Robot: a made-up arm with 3 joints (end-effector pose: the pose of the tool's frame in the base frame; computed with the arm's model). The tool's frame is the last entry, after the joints. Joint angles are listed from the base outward.
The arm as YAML. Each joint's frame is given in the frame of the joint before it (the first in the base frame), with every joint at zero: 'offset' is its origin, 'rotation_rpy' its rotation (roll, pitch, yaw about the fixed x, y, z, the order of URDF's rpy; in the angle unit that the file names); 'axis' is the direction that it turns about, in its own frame. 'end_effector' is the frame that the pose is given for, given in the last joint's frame.
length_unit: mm
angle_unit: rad
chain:
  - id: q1
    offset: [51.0, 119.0, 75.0]
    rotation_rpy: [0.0, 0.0, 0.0]
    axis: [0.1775, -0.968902, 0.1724]
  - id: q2
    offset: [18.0, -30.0, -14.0]
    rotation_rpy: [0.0, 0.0, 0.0]
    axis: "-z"
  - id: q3
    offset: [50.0, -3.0, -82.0]
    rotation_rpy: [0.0, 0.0, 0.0]
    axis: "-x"
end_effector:
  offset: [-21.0, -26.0, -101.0]
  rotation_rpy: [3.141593, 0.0, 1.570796]
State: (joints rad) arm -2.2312 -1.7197 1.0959
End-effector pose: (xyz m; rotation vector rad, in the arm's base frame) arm -0.1140 0.0987 0.0526 -0.1316 -2.0226 0.3454
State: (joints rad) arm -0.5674 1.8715 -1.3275
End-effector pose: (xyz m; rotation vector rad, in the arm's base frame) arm 0.0489 0.0145 -0.0868 2.5385 -0.2688 1.0546
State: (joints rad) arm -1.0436 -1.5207 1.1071
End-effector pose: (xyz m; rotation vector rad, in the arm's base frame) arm 0.0145 0.0755 -0.0868 0.1181 3.0169 -0.4339
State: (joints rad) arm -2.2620 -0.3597 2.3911
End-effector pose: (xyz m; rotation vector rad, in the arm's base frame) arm 0.0204 0.0308 0.0616 -1.4068 2.1238 -1.7957
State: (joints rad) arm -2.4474 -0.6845 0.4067
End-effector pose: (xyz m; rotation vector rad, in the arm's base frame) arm -0.1160 0.0606 0.1819 -0.3960 -0.8609 1.3189
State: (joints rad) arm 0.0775 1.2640 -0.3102
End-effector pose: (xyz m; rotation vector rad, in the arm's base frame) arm 0.0964 0.0655 -0.1231 -2.9947 -0.4860 -0.5876
